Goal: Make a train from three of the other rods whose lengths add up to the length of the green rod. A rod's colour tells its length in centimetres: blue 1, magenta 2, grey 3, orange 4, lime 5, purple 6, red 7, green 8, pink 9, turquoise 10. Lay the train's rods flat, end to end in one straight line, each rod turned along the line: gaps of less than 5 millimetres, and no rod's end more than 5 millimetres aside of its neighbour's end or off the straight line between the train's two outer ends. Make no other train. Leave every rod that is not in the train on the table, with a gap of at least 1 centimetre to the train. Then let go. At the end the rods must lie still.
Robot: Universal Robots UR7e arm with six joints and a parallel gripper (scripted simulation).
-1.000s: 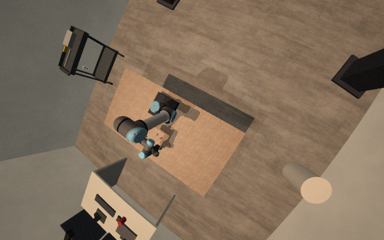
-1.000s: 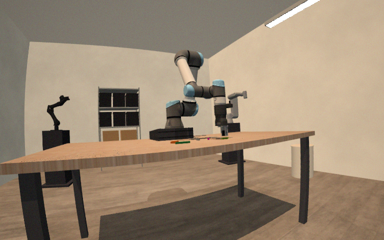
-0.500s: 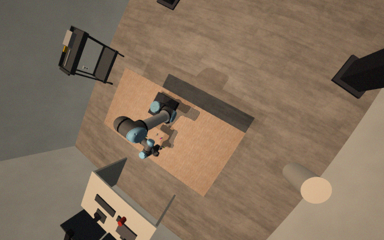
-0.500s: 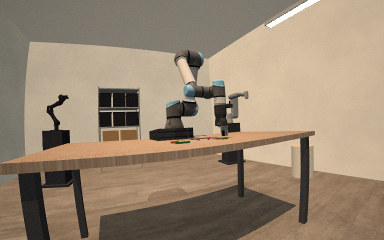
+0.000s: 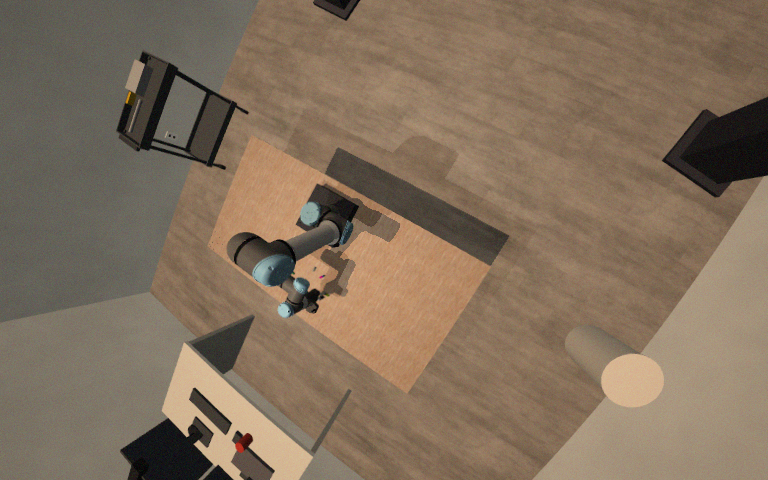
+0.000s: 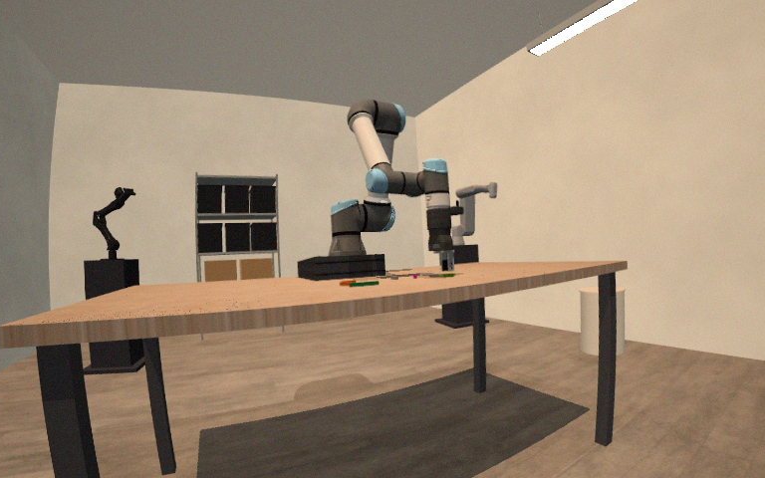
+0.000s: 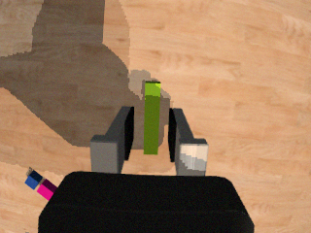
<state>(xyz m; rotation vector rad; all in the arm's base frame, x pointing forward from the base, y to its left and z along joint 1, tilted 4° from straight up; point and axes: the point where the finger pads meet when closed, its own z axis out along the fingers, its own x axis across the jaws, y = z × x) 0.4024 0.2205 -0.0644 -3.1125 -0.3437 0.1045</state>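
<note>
My gripper is now 3 cm above the lime rod. From my hand the other things lie so: magenta rod (8 cm to the right, 7 cm behind, 3 cm below); small blue rod (8 cm to the right, 8 cm behind, 3 cm below); grey rod (15 cm to the right, 7 cm behind, 3 cm below).
</note>
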